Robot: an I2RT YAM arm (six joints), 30 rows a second.
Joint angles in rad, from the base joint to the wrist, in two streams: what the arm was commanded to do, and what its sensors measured. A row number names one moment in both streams.
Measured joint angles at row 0:
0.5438 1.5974 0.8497 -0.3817 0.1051 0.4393
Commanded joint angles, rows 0 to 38:
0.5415 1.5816 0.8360 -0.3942 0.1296 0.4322
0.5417 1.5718 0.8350 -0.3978 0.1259 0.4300
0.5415 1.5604 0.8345 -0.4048 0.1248 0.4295
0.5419 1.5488 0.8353 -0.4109 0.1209 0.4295
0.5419 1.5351 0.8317 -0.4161 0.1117 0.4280
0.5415 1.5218 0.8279 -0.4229 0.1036 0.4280
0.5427 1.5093 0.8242 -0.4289 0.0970 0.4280
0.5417 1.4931 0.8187 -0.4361 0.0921 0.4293
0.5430 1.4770 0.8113 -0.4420 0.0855 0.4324
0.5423 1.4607 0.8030 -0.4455 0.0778 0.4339
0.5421 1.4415 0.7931 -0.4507 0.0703 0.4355
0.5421 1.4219 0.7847 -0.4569 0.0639 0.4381
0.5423 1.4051 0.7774 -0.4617 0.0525 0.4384
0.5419 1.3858 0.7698 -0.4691 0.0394 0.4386
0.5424 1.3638 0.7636 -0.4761 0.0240 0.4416
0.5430 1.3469 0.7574 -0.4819 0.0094 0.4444
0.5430 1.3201 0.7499 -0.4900 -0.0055 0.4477
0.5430 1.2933 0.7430 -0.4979 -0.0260 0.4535
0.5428 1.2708 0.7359 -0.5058 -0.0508 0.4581
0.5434 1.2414 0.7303 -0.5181 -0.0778 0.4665
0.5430 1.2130 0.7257 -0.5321 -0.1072 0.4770
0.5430 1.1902 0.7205 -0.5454 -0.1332 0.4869
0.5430 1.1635 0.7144 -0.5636 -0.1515 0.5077
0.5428 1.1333 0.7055 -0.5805 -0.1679 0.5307
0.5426 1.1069 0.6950 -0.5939 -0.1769 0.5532
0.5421 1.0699 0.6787 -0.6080 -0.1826 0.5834
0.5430 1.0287 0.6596 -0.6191 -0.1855 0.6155
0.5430 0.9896 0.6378 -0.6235 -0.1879 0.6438
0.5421 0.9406 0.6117 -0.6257 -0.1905 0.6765
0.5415 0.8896 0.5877 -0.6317 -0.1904 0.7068
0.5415 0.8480 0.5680 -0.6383 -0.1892 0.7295
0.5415 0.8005 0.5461 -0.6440 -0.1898 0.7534
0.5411 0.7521 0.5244 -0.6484 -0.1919 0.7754
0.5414 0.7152 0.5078 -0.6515 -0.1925 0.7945
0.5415 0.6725 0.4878 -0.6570 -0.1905 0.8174
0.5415 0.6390 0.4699 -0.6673 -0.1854 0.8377
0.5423 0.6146 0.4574 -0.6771 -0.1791 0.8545
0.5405 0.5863 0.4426 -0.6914 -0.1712 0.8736
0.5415 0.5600 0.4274 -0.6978 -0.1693 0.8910
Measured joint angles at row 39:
0.5438 0.6155 0.4595 -0.6357 -0.1799 0.7795
